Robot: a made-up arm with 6 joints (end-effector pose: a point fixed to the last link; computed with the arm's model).
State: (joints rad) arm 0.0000 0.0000 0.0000 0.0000 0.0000 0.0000
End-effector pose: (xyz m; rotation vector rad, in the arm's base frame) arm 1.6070 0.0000 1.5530 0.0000 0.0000 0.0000
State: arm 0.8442 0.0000 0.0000 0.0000 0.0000 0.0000
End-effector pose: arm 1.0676 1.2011 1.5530 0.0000 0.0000 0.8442
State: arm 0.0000 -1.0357 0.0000 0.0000 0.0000 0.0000
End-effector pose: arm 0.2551 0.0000 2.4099 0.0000 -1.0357 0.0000
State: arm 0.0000 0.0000 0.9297 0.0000 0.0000 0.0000
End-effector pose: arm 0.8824 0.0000 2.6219 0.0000 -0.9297 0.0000
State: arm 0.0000 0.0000 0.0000 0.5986 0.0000 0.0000
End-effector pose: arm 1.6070 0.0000 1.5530 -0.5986 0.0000 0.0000
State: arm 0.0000 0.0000 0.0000 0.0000 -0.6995 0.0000
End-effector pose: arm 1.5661 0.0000 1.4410 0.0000 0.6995 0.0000
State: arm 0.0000 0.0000 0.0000 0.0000 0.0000 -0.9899
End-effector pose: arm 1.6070 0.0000 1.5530 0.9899 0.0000 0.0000
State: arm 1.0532 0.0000 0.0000 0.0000 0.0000 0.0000
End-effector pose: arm 0.7951 1.3965 1.5530 0.0000 0.0000 1.0532
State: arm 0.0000 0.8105 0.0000 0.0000 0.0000 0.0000
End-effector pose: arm 1.7124 0.0000 0.2826 0.0000 0.8105 0.0000
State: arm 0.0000 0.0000 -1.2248 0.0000 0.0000 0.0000
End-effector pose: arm 0.8401 0.0000 0.0854 0.0000 1.2248 0.0000
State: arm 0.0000 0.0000 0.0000 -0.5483 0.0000 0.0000
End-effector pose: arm 1.6070 0.0000 1.5530 0.5483 0.0000 0.0000
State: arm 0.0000 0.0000 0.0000 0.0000 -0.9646 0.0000
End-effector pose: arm 1.5321 0.0000 1.4100 0.0000 0.9646 0.0000
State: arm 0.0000 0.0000 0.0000 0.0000 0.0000 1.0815
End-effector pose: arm 1.6070 0.0000 1.5530 -1.0815 0.0000 0.0000
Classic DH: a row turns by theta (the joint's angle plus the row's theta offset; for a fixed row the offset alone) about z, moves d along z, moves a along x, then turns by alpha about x. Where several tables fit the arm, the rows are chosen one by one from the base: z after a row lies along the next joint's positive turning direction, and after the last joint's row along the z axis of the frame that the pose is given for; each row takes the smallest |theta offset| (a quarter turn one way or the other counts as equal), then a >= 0, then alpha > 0; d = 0 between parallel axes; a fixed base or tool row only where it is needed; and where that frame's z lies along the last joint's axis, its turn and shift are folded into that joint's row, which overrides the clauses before.
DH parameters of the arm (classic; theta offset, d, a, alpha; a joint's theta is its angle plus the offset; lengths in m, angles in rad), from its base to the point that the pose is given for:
joint 1: 0 0.795 0.179 -1.5708
joint 2: -1.5708 0 0.57 3.1416
joint 3: 0 0 0.188 -1.5708
joint 4: 0 -1.254 0 1.5708
joint 5: 0 0 0 -1.5708
joint 6: 1.5708 -0.174 0 1.5708
tool (fixed): -1.5708 0 0 0

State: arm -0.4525 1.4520 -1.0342 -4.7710 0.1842 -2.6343
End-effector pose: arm -0.2281 0.1463 -0.1565 1.2377 2.1558 -1.5077
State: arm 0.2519 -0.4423 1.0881 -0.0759 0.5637 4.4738
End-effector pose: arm -0.2780 -0.0788 2.7214 1.3349 -1.3038 2.0234
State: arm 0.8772 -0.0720 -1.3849 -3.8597 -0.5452 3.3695
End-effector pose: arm 0.5208 0.5336 0.0724 -0.1275 0.8083 0.3292
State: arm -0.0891 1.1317 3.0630 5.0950 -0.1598 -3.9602
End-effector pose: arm 0.0279 0.0233 2.3088 -0.9901 -1.6891 -1.0303
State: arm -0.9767 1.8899 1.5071 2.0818 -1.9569 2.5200
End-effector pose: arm 0.9595 -1.6717 0.4198 -0.0245 -2.1227 -1.2241
